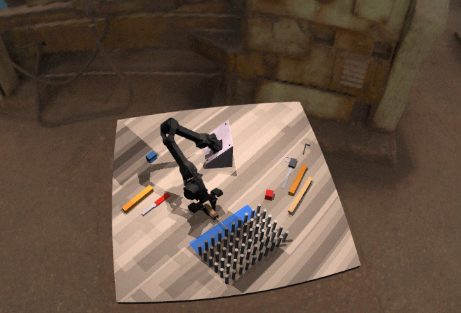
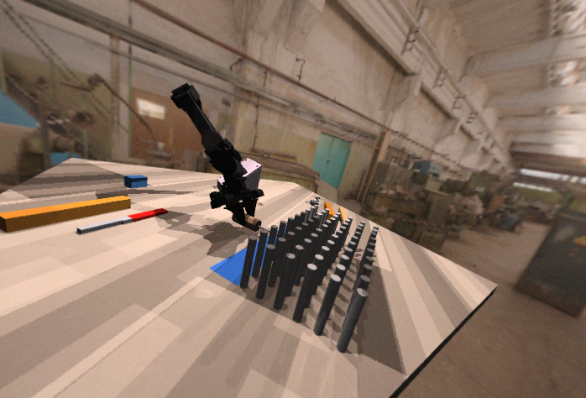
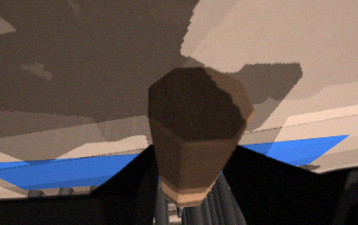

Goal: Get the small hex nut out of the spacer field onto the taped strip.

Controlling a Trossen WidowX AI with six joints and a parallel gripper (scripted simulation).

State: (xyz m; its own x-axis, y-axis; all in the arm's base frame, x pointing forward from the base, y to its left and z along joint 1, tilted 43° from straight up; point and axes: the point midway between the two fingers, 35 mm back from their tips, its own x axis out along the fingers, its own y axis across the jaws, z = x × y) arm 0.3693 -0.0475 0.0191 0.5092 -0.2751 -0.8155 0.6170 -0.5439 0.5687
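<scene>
The blue taped strip is 80 mm ahead of my gripper tip, 60 mm to the left of it and 30 mm below it. Also, from my gripper tip: red-handled tool (310 mm to the right, 60 mm behind, 20 mm below); then red cube (310 mm to the left, 120 mm behind, 10 mm below); then wire hook tool (80 mm ahead, 60 mm to the left).
</scene>
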